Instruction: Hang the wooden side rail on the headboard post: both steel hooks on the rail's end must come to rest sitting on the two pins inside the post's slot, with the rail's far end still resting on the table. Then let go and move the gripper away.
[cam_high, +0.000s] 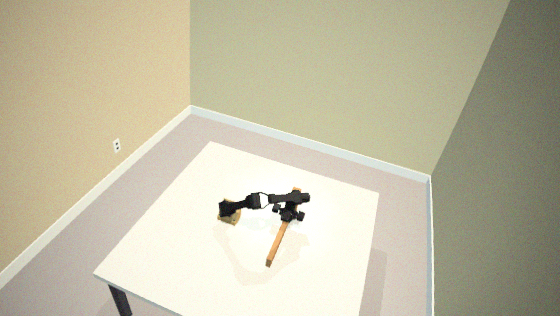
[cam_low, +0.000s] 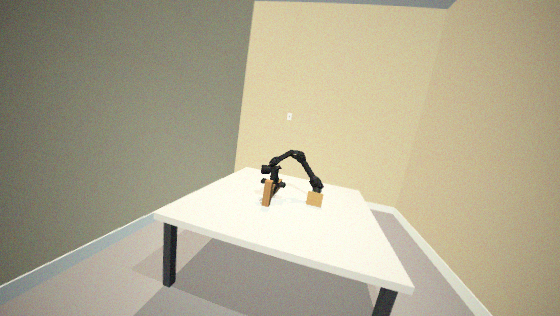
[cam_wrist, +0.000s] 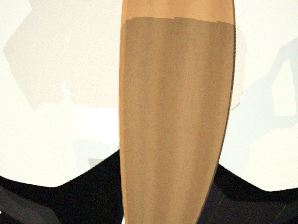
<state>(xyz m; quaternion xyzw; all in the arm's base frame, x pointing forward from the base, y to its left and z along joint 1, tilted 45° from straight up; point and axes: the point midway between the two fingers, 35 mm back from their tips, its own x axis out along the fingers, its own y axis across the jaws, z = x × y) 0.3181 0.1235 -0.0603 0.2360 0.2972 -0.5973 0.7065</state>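
My gripper tip is 13 cm to the right of the upright headboard post, 4 cm below it and 2 cm past it.
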